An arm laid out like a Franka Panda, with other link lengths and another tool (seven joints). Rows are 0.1 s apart.
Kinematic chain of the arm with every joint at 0, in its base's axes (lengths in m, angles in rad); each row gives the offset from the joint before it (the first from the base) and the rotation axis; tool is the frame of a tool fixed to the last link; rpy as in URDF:
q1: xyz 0 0 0.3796 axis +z
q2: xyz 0 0 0 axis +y
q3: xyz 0 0 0.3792 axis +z
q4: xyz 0.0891 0 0 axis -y
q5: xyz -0.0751 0 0.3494 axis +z
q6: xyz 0 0 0 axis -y
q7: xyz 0.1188 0 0 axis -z
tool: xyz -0.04 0.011 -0.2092 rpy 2.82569 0 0.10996
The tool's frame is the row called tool.
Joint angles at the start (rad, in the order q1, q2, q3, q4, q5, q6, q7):
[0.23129, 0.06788, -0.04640, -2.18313, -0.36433, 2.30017, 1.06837]
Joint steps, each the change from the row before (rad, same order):
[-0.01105, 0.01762, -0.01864, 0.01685, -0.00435, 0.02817, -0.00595]
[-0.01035, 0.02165, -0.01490, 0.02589, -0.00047, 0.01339, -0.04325]
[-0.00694, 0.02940, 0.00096, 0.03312, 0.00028, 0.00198, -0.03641]
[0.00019, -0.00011, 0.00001, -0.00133, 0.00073, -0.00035, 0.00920]
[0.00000, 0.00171, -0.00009, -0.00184, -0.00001, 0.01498, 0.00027]
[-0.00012, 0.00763, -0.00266, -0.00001, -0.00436, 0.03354, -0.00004]
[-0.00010, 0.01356, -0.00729, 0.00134, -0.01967, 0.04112, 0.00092]
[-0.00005, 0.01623, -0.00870, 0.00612, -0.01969, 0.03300, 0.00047]
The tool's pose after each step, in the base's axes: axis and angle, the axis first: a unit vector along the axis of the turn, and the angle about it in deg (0 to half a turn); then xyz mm. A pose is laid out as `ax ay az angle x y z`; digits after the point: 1 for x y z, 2 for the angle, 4 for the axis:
0.9542 -0.2921 0.0640 151.23 550.4 96.2 380.7
0.9566 -0.2830 0.0702 151.16 563.0 83.9 381.5
0.9605 -0.2683 0.0734 150.87 574.7 81.5 379.5
0.9593 -0.2728 0.0723 150.94 574.4 81.8 378.9
0.9592 -0.2721 0.0769 151.36 576.4 83.2 378.8
0.9588 -0.2701 0.0882 152.10 582.4 84.8 378.3
0.9587 -0.2651 0.1036 152.36 590.5 83.6 375.8
0.9584 -0.2605 0.1164 152.37 598.7 81.1 372.8

